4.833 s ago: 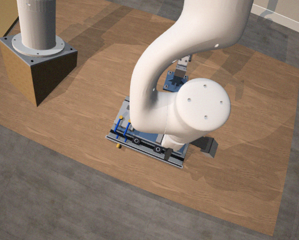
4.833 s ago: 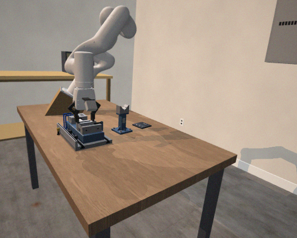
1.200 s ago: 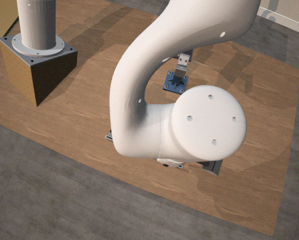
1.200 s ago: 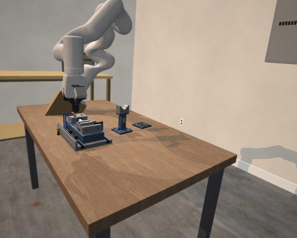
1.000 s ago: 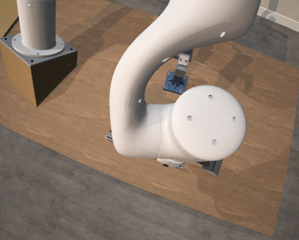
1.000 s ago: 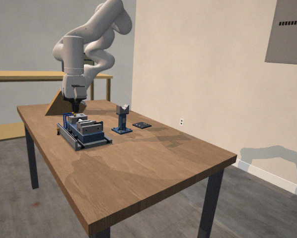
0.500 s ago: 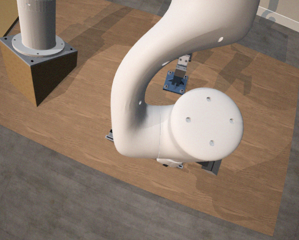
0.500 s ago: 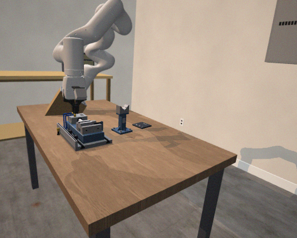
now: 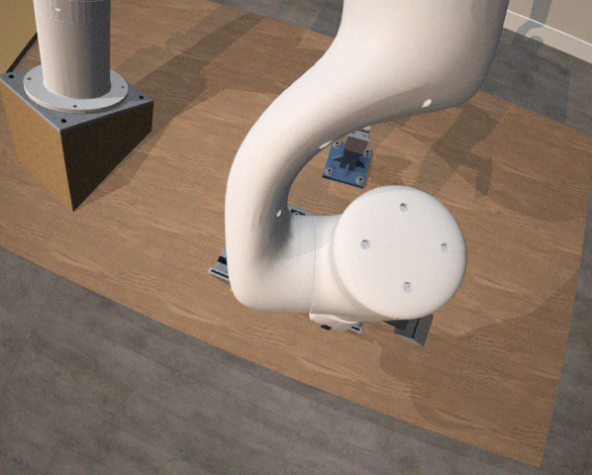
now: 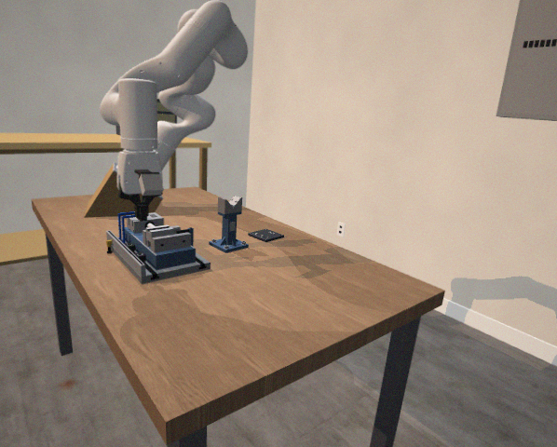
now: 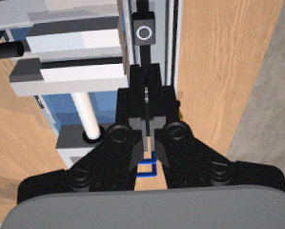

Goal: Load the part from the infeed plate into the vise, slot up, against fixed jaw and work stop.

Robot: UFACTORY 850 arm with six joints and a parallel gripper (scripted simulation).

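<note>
My gripper is now 10 mm past the part, 50 mm to the right of it and 60 mm above it. Round my hand: work stop: 20 mm behind, 110 mm to the left, 70 mm below; moving jaw: 40 mm behind, 60 mm to the left, 80 mm below; fixed jaw: 20 mm ahead, 70 mm to the left, 80 mm below.
</note>
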